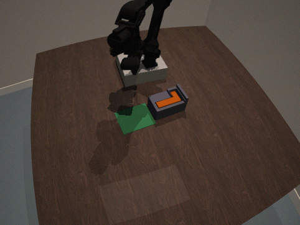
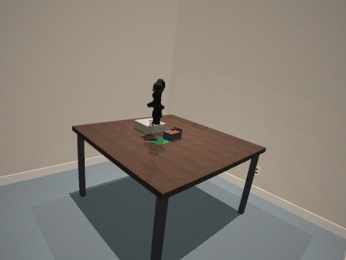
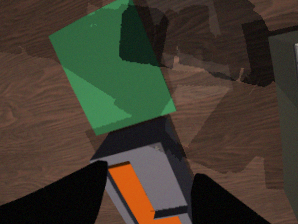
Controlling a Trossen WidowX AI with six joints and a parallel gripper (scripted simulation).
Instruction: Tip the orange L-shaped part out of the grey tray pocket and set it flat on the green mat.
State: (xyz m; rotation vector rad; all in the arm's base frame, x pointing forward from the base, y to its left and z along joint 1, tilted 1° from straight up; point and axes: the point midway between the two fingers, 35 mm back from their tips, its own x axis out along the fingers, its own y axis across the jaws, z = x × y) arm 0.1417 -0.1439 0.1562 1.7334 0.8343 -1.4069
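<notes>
Right now the orange L-shaped part is 150 mm below my gripper tip, 130 mm to the left of it and 80 mm ahead of it. The rest, counted from my gripper tip: green mat (210 mm below, 80 mm ahead, 30 mm to the right).
</notes>
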